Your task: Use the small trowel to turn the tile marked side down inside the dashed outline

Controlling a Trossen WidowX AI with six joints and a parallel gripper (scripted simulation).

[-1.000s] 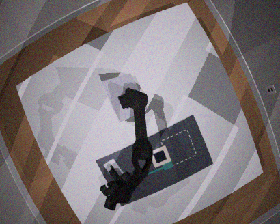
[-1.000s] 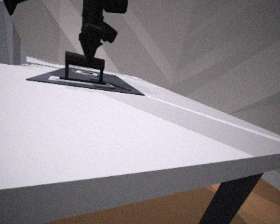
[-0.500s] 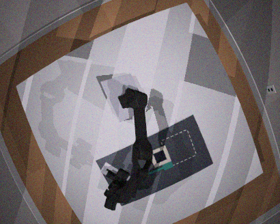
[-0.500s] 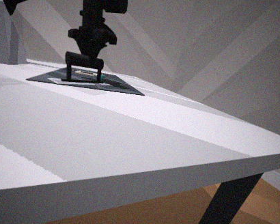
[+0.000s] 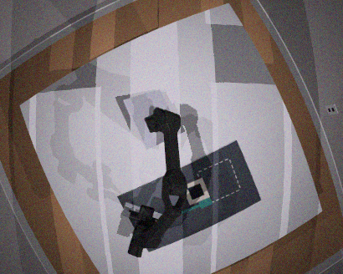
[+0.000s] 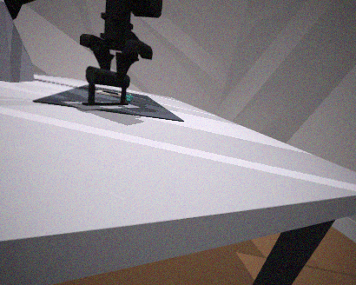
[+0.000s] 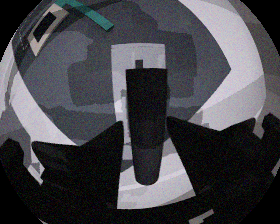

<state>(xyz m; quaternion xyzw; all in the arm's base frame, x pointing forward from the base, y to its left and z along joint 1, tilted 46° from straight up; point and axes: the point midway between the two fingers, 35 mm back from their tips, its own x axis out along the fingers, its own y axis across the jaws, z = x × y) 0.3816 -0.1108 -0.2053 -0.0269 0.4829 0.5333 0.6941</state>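
My gripper tip is now 1 cm short of the trowel, 1 cm to the right of it and 3 cm above it. The rest, counted from my gripper tip: tile (2 cm behind, 27 cm to the left, 6 cm below); then dark mat (2 cm ahead, 24 cm to the left, 8 cm below).
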